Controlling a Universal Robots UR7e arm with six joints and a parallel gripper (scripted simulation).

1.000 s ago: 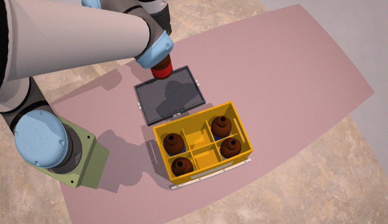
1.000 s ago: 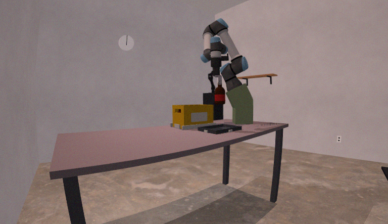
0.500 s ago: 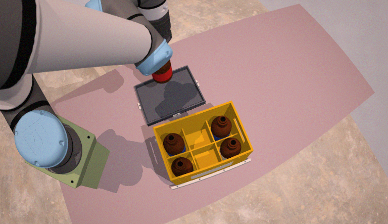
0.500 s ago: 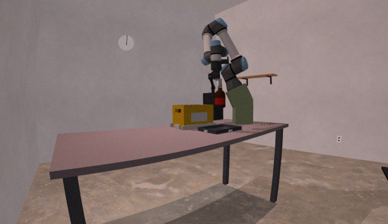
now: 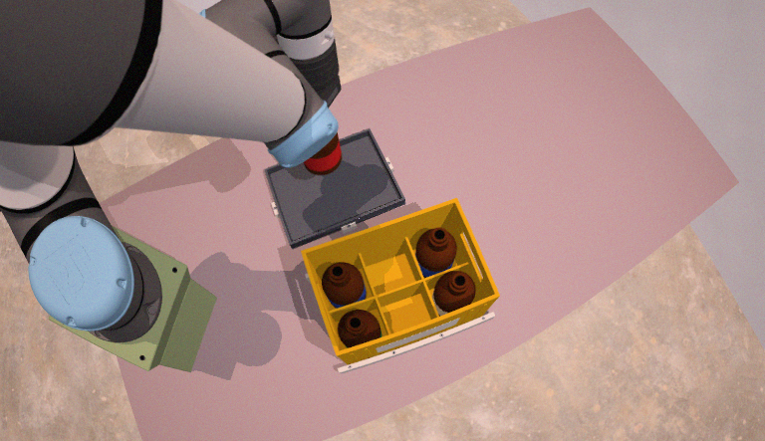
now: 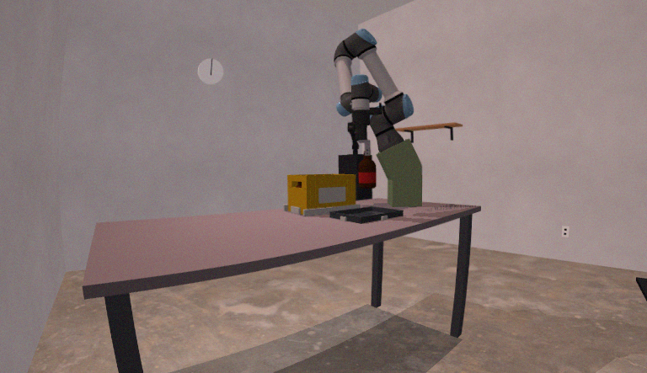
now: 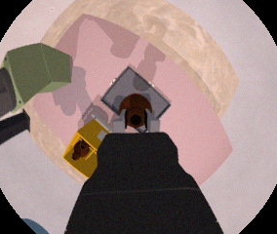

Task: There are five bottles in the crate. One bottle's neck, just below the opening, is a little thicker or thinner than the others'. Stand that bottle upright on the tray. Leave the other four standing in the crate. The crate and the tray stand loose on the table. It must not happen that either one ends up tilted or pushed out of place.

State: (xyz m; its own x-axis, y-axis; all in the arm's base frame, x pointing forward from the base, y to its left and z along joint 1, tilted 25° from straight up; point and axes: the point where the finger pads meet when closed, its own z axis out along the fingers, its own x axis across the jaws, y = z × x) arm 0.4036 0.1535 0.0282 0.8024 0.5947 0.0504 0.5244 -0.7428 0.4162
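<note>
Right now the dark tray is 260 mm below my hand. The rest, counted from my hand: glass bottle 70 mm ahead, 340 mm to the right, 190 mm below; crate 10 mm behind, 280 mm to the right, 190 mm below.
</note>
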